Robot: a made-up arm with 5 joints.
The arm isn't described. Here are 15 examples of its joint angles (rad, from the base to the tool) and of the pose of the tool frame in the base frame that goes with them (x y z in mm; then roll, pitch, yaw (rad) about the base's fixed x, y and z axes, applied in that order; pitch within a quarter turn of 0, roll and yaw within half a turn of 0).
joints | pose
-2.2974 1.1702 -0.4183 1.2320 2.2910 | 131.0 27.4 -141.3 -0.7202 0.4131 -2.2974
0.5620 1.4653 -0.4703 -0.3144 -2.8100 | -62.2 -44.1 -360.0 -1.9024 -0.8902 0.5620
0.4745 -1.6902 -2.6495 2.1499 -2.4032 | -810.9 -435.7 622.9 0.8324 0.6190 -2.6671
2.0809 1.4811 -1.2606 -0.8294 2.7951 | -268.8 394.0 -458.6 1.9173 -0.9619 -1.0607
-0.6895 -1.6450 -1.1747 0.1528 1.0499 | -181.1 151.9 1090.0 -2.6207 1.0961 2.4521
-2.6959 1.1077 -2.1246 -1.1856 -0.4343 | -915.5 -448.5 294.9 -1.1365 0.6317 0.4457
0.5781 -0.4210 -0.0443 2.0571 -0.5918 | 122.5 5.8 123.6 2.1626 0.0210 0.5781
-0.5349 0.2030 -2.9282 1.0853 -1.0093 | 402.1 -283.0 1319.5 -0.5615 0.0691 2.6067
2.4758 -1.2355 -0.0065 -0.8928 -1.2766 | -226.6 186.4 561.5 -0.2942 0.5640 -0.6658
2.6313 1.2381 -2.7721 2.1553 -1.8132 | -827.7 447.0 209.9 -2.8992 -0.9495 2.6313
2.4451 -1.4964 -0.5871 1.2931 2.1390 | -180.6 81.7 702.1 2.5734 -0.7804 -0.6965
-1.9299 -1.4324 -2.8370 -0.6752 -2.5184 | 424.9 984.0 447.7 -2.1940 -0.2322 -1.9299
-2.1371 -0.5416 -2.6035 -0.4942 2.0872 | 248.6 250.9 1365.1 -0.5164 1.0731 -2.1371
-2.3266 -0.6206 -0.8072 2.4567 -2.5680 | -202.8 -301.9 493.7 -2.1444 -0.5419 -2.3266
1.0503 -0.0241 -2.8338 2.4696 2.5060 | 111.1 221.5 1144.2 2.2064 -1.1825 -2.0913
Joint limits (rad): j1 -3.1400..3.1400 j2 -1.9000..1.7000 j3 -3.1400..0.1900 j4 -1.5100..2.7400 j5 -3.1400..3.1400
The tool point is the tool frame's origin. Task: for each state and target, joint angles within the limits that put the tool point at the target. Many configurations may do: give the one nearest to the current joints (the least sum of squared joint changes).
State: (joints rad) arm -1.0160 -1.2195 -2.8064 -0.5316 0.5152
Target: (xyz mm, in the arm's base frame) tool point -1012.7 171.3 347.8
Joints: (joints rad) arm -0.2006 -1.3465 -3.1400 -1.0188 0.4450
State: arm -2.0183 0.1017 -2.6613 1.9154 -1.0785
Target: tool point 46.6 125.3 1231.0
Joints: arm -1.8864 -0.4484 -2.9353 2.2349 -1.0076
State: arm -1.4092 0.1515 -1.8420 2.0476 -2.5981
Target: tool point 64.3 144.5 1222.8
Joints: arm -1.6670 -0.7985 -2.4102 2.0755 -2.6599
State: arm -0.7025 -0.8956 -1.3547 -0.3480 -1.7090
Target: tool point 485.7 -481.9 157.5
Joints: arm -0.7607 -0.0124 -0.5407 -0.1050 -1.6916
